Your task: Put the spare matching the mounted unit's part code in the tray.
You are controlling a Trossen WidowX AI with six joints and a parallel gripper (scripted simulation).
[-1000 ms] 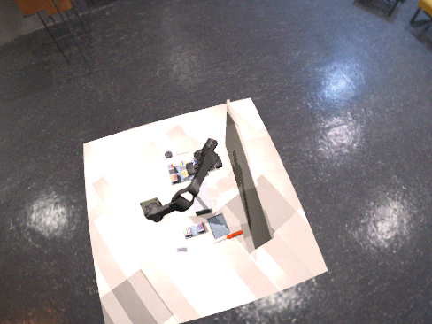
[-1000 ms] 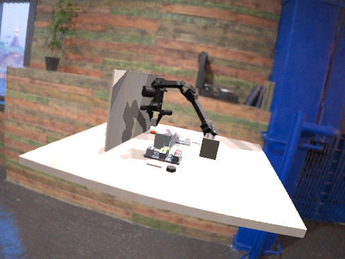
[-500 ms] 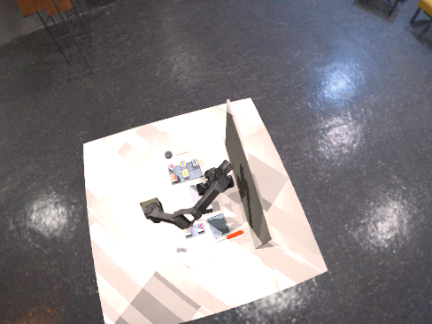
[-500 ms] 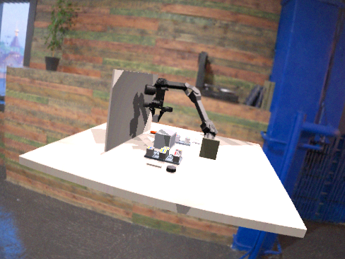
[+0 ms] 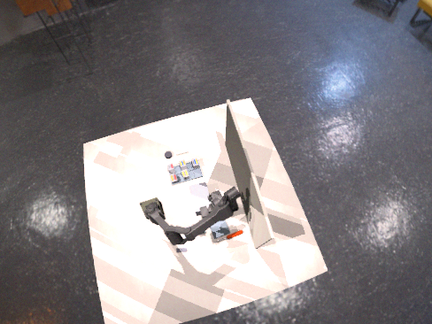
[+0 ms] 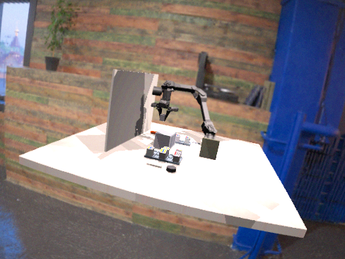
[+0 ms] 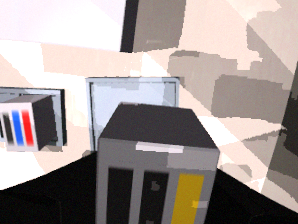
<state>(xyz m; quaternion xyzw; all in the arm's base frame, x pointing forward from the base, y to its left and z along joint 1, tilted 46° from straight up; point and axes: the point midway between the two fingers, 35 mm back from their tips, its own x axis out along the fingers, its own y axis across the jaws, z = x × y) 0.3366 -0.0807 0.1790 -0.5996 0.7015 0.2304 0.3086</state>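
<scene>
Right now the pale blue-grey square tray is 15 cm below my gripper tip, 4 cm to the right of it and 2 cm behind it. From my gripper tip the other things lie so: grey spare block (2 cm above); tall grey upright panel (18 cm ahead, 9 cm to the left, 7 cm above); black tape roll (51 cm to the left, 14 cm below, 13 cm behind).
</scene>
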